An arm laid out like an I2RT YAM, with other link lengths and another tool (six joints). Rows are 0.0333 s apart.
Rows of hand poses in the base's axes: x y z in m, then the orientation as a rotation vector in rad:
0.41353 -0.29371 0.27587 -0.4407 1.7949 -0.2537
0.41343 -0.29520 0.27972 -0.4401 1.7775 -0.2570
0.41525 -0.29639 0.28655 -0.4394 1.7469 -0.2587
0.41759 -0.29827 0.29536 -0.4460 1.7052 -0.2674
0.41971 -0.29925 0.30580 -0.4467 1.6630 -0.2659
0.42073 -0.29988 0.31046 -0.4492 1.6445 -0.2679
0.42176 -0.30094 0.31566 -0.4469 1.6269 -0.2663
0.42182 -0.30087 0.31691 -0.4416 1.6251 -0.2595
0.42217 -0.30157 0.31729 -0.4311 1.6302 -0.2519
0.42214 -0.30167 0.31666 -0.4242 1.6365 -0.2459
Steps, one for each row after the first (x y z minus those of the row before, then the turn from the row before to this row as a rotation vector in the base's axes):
-0.00010 -0.00149 0.00385 -0.0017 -0.0172 0.0018
0.00182 -0.00119 0.00683 -0.0004 -0.0298 0.0056
0.00234 -0.00188 0.00881 -0.0092 -0.0397 0.0091
0.00212 -0.00098 0.01044 0.0008 -0.0403 0.0112
0.00102 -0.00063 0.00466 -0.0028 -0.0175 0.0048
0.00103 -0.00106 0.00520 0.0025 -0.0172 0.0037
0.00006 0.00007 0.00125 0.0077 -0.0021 0.0012
0.00035 -0.00070 0.00038 0.0113 0.0036 -0.0032
-0.00003 -0.00010 -0.00063 0.0081 0.0054 -0.0022

